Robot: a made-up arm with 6 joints.
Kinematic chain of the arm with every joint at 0, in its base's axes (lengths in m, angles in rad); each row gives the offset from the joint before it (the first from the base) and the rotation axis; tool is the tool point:
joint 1: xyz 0 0 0.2 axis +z
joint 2: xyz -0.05 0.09 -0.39 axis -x
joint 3: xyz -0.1 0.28 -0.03 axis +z
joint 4: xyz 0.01 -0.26 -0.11 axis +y
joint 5: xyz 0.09 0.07 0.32 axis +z
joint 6: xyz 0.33 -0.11 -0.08 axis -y
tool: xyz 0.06 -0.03 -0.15
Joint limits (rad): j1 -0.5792..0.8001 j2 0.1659..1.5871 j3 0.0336..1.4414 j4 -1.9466..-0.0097 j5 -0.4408..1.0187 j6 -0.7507..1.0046
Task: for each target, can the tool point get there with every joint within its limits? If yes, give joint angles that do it. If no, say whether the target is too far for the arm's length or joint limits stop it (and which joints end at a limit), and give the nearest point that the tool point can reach.
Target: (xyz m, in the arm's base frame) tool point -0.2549 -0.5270 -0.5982
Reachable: no: joint limits stop it (at a limit: joint 1, joint 2, joint 4, joint 5, joint 6) | nearest point -0.5760 -0.1635 -0.5939 | short by 0.485 m
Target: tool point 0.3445 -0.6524 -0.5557
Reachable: no: joint limits stop it (at a limit: joint 1, joint 2, joint 4, joint 5) | nearest point 0.4122 -0.2243 -0.5414 | short by 0.434 m
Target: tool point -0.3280 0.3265 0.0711
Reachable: yes | joints 0.5171 0.4528 1.1484 -1.4814 0.6180 0.2950
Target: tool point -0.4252 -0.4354 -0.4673
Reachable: no: joint limits stop it (at a limit: joint 1, joint 2, joint 4, joint 5, joint 6) | nearest point -0.5908 -0.1758 -0.4724 | short by 0.308 m
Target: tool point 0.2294 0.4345 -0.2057
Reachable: yes | joints -0.0919 1.4135 1.3119 -1.5936 -0.1200 0.2812
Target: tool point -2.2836 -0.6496 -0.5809
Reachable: no: too far | nearest point -0.7316 -0.0232 -0.3394 | short by 1.691 m
